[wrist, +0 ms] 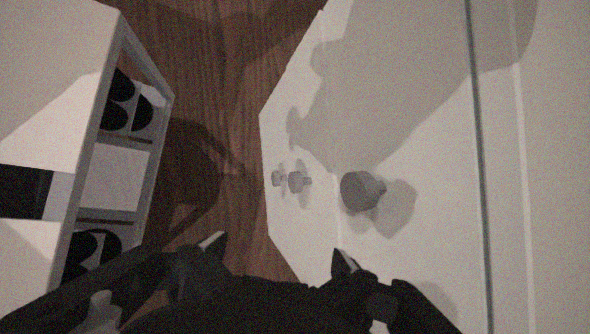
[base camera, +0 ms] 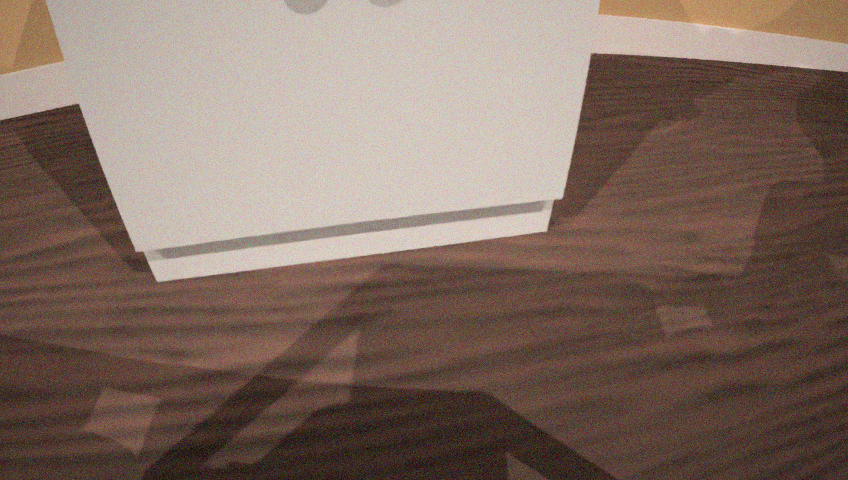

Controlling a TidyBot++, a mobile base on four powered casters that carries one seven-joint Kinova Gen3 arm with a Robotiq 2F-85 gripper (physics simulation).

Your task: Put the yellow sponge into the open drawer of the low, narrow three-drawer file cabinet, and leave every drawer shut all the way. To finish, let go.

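Places are measured from the arm's base along level axes (x ahead, y left, z up), in millimetres.
Pixels of known places: gripper, fingertip midpoint: (wrist: 279, 252).
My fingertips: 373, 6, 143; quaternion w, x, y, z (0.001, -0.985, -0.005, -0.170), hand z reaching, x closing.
Ahead of a thing's pixels: the offset from my fingertips to its top centre, as dx, dy, dz. "*": to the spot under its first point. Level surfaces: height alone.
The white file cabinet (base camera: 339, 124) (wrist: 425, 150) stands close in front in the base camera view, where the lower part of its front and its recessed foot show. In the wrist view its front fills the right side. A large grey round knob {* +43, +58, +32} (wrist: 359, 191) is nearest, with two smaller knobs, one {* +43, +59, -91} (wrist: 297, 181) beside the other {* +48, +60, -213} (wrist: 277, 178). A thin dark line runs along the front to the right of the knobs; no drawer interior shows. My gripper (wrist: 279, 252) is open and empty, at the bottom of the wrist view, apart from the knobs. The yellow sponge does not show in either view.
My white and grey mobile base (wrist: 114, 175) is at the left in the wrist view. Brown wooden floor {dz -540} (base camera: 595, 356) (wrist: 220, 90) lies between base and cabinet. A tan wall (base camera: 642, 8) with a white baseboard (base camera: 714, 42) stands behind the cabinet. Shadows fall across the cabinet front and floor.
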